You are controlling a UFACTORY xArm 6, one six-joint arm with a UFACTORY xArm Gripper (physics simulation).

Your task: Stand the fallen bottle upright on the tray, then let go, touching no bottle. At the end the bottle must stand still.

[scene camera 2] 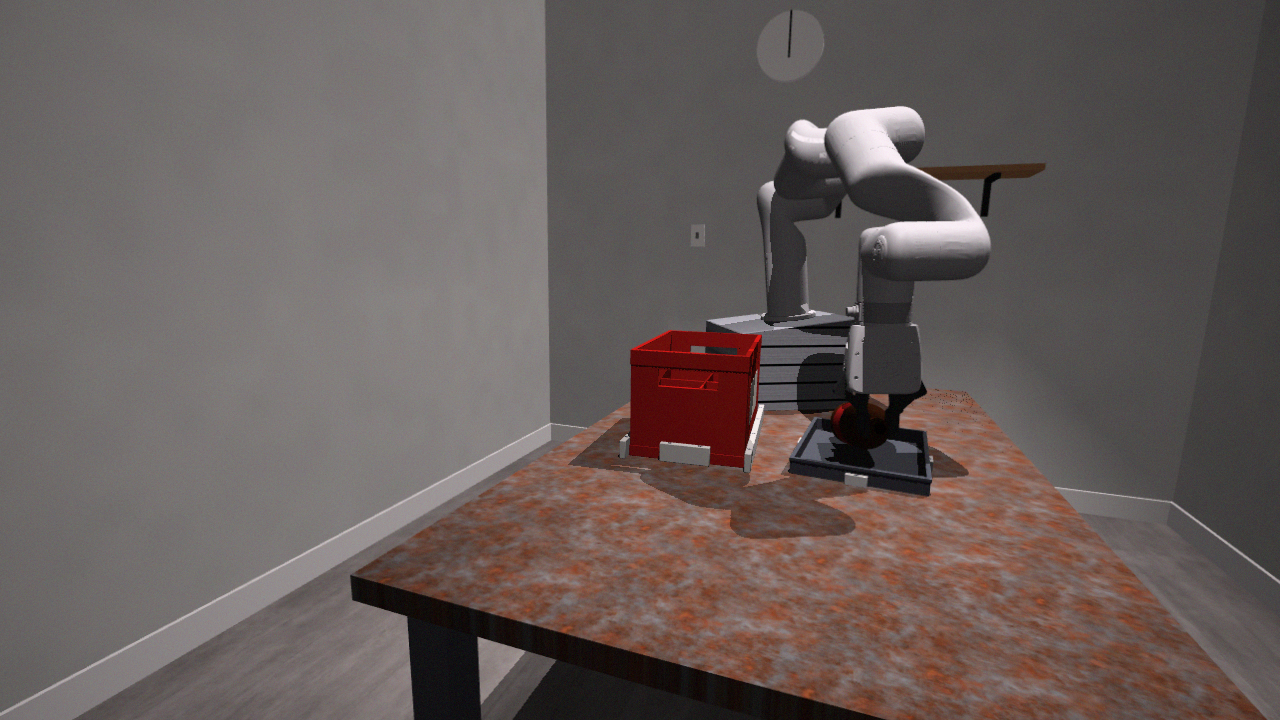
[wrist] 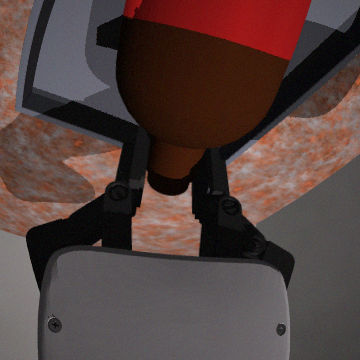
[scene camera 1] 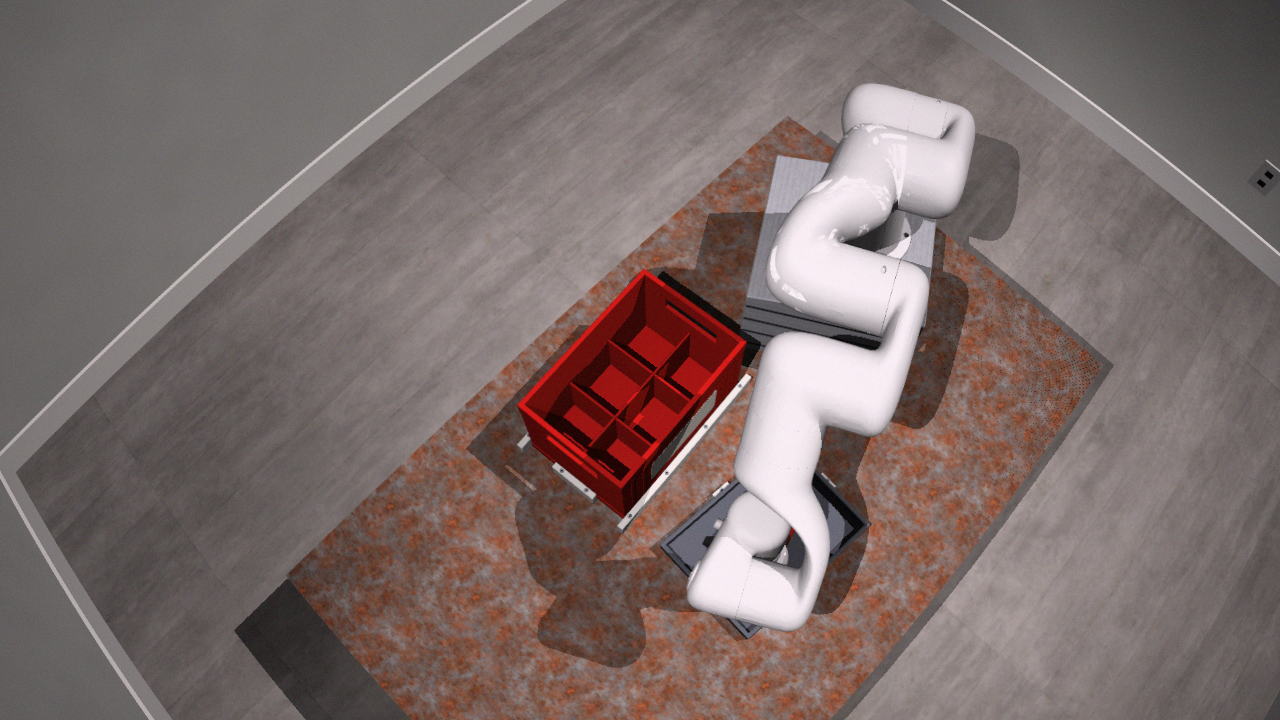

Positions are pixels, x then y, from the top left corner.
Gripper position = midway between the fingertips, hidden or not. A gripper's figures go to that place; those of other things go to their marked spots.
Labels:
My gripper [wrist: 173,143]: 14 cm from the lens. A brown bottle [wrist: 192,82]: 7 cm from the lens.

